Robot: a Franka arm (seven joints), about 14 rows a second.
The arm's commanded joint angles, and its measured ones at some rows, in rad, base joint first. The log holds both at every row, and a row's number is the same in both.
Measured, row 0:
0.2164 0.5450 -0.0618 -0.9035 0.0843 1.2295 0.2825
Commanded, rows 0 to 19:
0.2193 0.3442 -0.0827 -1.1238 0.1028 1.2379 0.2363
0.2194 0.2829 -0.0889 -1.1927 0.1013 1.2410 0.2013
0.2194 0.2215 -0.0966 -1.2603 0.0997 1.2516 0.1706
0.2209 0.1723 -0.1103 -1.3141 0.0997 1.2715 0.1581
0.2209 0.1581 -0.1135 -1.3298 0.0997 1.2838 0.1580
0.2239 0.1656 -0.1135 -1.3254 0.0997 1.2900 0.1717
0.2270 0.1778 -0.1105 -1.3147 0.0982 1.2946 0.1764
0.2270 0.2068 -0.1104 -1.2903 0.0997 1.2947 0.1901
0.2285 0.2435 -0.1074 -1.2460 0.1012 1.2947 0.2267
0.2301 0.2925 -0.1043 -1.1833 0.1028 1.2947 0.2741
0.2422 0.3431 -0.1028 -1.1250 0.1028 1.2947 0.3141
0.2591 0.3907 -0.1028 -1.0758 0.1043 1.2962 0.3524
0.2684 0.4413 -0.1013 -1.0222 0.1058 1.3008 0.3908
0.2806 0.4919 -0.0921 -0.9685 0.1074 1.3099 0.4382
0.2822 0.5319 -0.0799 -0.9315 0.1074 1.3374 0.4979
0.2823 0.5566 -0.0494 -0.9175 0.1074 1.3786 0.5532
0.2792 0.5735 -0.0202 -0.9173 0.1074 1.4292 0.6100
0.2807 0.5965 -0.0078 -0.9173 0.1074 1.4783 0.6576
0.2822 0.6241 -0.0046 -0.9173 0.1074 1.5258 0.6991
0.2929 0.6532 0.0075 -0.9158 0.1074 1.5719 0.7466
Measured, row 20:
0.2878 0.5834 -0.0052 -0.9876 0.0861 1.5240 0.6499
